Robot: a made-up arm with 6 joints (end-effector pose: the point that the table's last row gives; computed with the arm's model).
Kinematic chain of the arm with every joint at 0, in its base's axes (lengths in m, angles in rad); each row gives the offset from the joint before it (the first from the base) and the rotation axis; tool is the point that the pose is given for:
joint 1: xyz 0 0 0.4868 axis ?
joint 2: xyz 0.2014 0 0 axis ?
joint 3: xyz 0 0 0.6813 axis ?
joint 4: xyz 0 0 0.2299 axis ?
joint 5: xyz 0.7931 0 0 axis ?
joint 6: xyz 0.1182 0 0 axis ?
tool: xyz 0 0 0
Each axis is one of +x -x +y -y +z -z.
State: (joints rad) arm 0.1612 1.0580 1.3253 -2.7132 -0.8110 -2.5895
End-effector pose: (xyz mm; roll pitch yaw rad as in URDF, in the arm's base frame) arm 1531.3 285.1 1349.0 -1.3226 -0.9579 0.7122
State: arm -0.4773 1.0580 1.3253 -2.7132 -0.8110 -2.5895
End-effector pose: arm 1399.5 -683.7 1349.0 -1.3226 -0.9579 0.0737
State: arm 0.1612 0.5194 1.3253 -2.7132 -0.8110 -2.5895
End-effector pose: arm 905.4 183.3 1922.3 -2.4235 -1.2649 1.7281
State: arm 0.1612 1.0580 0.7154 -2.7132 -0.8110 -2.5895
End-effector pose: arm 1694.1 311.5 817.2 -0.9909 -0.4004 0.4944
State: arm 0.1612 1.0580 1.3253 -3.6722 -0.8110 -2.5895
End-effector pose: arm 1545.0 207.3 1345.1 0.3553 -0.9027 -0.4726
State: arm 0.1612 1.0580 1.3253 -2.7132 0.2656 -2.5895
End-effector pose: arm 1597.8 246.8 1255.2 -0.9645 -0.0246 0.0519
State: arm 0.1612 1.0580 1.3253 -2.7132 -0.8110 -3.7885
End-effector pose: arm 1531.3 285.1 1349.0 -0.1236 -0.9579 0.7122
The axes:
joint 1: +z
joint 2: +y
joint 3: -y
joint 4: -x
joint 5: -y
joint 6: -x

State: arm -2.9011 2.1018 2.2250 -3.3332 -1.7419 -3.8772
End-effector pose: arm -1475.4 -339.0 578.4 -2.9884 -1.2200 0.8182
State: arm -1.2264 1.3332 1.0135 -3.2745 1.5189 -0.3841
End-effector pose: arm 574.4 -1555.1 503.2 -0.0591 1.2730 1.4472
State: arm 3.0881 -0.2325 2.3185 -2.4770 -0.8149 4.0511
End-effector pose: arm 843.4 -98.3 1389.4 1.6916 0.0939 -0.5211
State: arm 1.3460 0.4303 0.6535 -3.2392 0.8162 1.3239
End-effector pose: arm 283.0 1275.1 1440.1 1.9322 0.5889 1.4315
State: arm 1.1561 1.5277 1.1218 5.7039 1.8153 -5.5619
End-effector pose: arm 747.7 1542.6 513.7 0.4762 -1.0002 -0.2319
